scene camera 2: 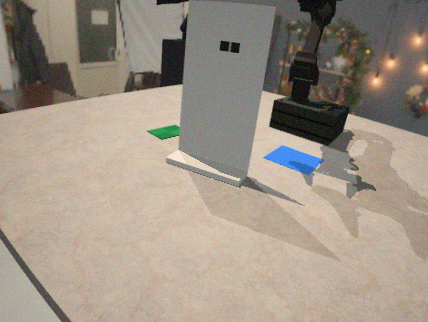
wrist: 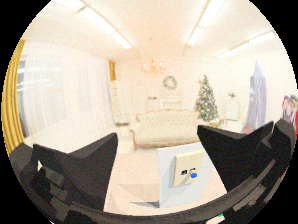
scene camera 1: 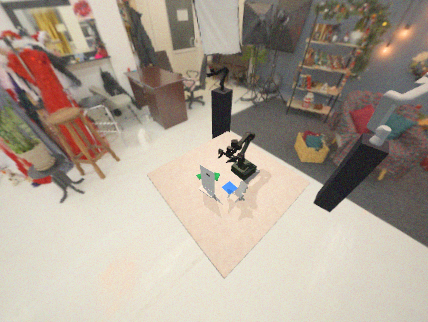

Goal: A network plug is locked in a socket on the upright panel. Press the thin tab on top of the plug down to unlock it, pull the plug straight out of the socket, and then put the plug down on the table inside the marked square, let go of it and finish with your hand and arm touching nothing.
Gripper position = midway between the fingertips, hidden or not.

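Note:
There is a grey upright panel (scene camera 2: 225, 63) here, and the wrist view (wrist: 177, 187) shows the panel too. A blue square (scene camera 2: 304, 163) is also in view. As for my gripper (wrist: 158, 134), it is open and holds nothing.

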